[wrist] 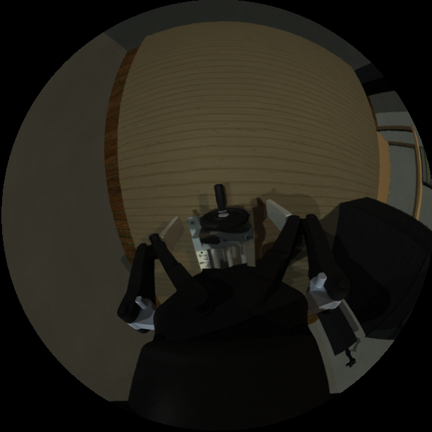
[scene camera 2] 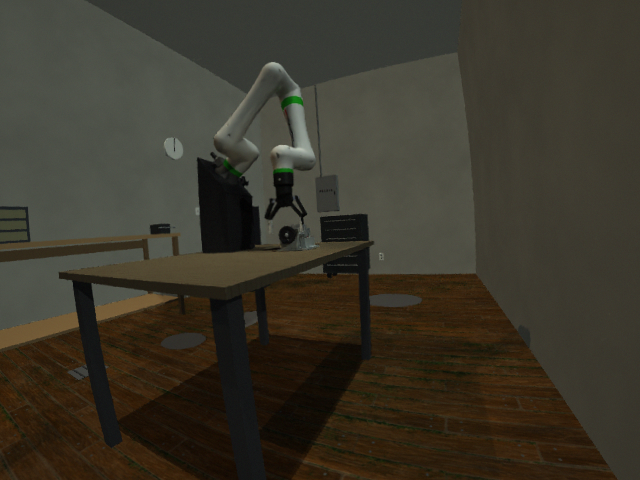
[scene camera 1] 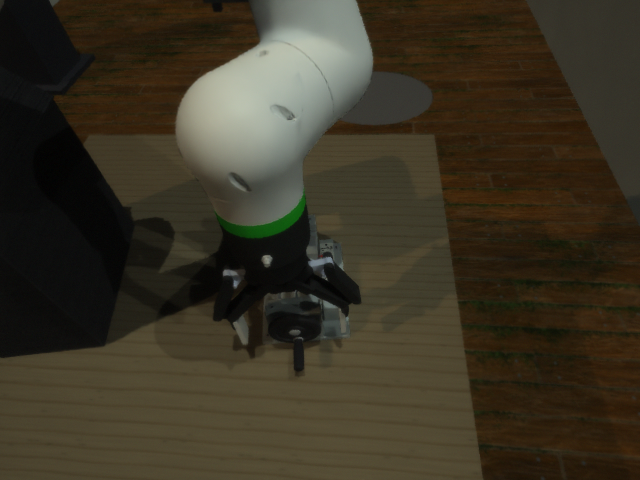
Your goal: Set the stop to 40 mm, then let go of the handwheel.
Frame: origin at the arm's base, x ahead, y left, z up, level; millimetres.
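Where they show: gripper, between the fingertips: point(scene camera 2: 286, 232) point(scene camera 1: 294, 330); arm's base, origin of its link: point(scene camera 2: 225, 177).
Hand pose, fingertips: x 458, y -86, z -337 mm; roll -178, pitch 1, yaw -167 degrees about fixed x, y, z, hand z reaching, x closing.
Things, the pixels of their top centre, and the offset from my fingertips. "spot": a spot on its surface instead. Level surfaces: height alone.
- grey metal slide unit, centre of its top: point(scene camera 1: 299, 259) point(scene camera 2: 297, 228) dx -11, dy +120, dz +16 mm
- black crank handle, centre of its top: point(scene camera 1: 298, 352) dx +6, dy -22, dz -29 mm
- white scale, a spot on its surface: point(scene camera 1: 329, 246) spot: dx +30, dy +185, dz -29 mm
- wooden table, height of its surface: dz -85 mm
The stop device, a grey metal slide unit point(scene camera 1: 336, 329) point(scene camera 2: 307, 242) point(wrist: 196, 231), stands on the table. Its black handwheel point(scene camera 1: 278, 328) point(scene camera 2: 285, 235) point(wrist: 212, 220) is on the end away from the arm's wrist. The black crank handle point(scene camera 1: 298, 355) point(wrist: 220, 196) sticks outward from the wheel. My gripper point(scene camera 1: 292, 326) point(scene camera 2: 286, 225) point(wrist: 223, 215) is wide open and empty, with one finger on each side of the handwheel and apart from it. The white scale point(scene camera 1: 329, 246) point(wrist: 203, 259) shows in part; its reading and the sliding stop are hidden by the gripper.
The wooden table point(scene camera 1: 206, 418) point(scene camera 2: 196, 268) point(wrist: 240, 100) carries the unit. A tall black pedestal point(scene camera 1: 51, 248) point(scene camera 2: 222, 217) point(wrist: 382, 260) stands close beside the gripper. A black drawer cabinet point(scene camera 2: 343, 222) and a side bench point(scene camera 2: 93, 240) stand beyond the table.
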